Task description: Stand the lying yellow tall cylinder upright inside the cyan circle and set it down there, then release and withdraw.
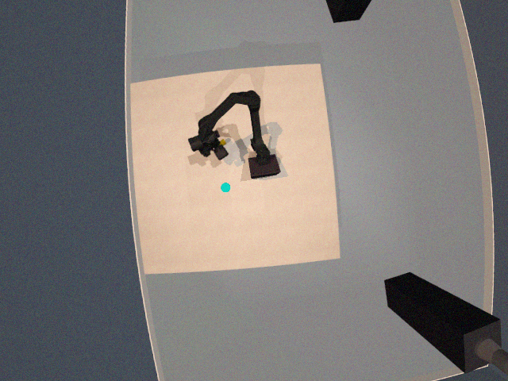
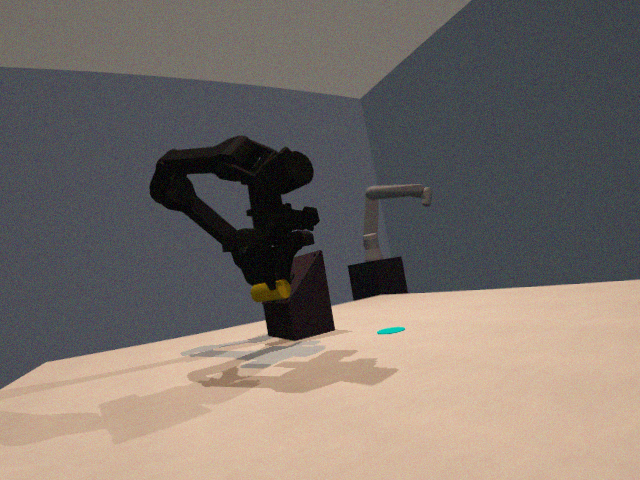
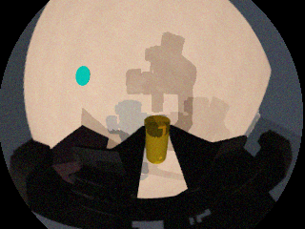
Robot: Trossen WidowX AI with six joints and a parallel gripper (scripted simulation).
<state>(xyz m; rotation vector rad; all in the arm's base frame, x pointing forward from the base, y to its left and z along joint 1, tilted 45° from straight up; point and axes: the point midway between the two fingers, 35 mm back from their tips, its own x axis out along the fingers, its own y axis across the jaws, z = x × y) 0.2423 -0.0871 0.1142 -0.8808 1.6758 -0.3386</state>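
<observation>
Now: gripper tip 2 cm short of the cyan circle, 23 cm to the right of it and 13 cm above it. From my gripper tip the other things lie so: yellow tall cylinder (2 cm behind, 1 cm to the right).
</observation>
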